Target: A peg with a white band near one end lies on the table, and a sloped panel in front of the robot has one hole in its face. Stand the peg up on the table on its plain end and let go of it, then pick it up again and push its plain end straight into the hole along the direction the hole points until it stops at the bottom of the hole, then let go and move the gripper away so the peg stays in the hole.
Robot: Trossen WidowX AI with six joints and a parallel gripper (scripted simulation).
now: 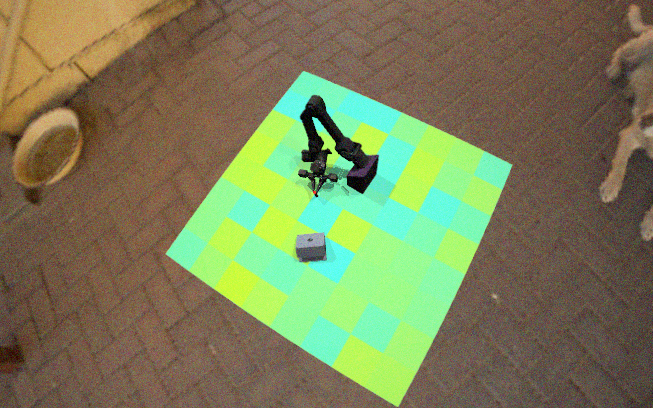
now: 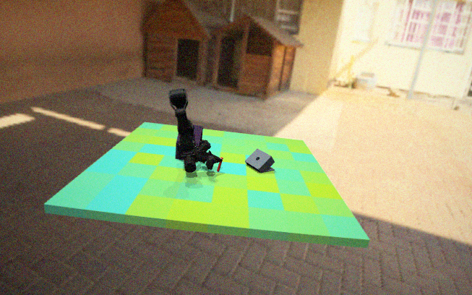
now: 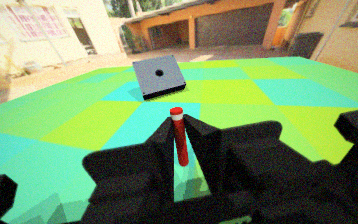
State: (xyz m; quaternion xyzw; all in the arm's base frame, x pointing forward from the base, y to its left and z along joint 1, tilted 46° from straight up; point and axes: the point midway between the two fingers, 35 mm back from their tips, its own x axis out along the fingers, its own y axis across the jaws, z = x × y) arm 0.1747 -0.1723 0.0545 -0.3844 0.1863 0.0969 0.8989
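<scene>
My gripper tip is now 10 mm above the red peg. The rest, counted from my gripper tip: grey sloped panel (220 mm ahead, 100 mm to the left, 30 mm below).
</scene>
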